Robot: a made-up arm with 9 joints. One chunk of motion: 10 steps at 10 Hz.
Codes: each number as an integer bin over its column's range. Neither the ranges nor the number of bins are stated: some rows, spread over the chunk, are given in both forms.
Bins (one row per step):
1: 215 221 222 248 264 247
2: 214 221 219 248 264 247
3: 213 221 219 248 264 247
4: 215 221 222 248 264 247
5: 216 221 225 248 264 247
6: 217 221 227 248 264 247
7: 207 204 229 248 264 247
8: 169 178 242 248 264 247
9: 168 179 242 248 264 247
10: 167 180 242 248 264 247
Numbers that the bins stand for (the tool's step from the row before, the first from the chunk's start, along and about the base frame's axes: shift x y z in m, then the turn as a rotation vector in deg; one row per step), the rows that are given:
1: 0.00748 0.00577 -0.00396 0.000 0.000 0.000
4: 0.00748 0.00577 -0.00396 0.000 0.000 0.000
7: 0.00500 0.00048 -0.00219 0.000 0.000 0.000
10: -0.00736 -0.00699 0.00109 0.000 0.000 0.000
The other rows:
2: 0.00717 0.00577 -0.00471 0.000 0.000 0.000
3: 0.00686 0.00577 -0.00471 0.000 0.000 0.000
5: 0.00779 0.00577 -0.00320 0.000 0.000 0.000
6: 0.00810 0.00577 -0.00269 0.000 0.000 0.000
8: -0.00675 -0.00761 0.00109 0.000 0.000 0.000
9: -0.00705 -0.00730 0.00109 0.000 0.000 0.000

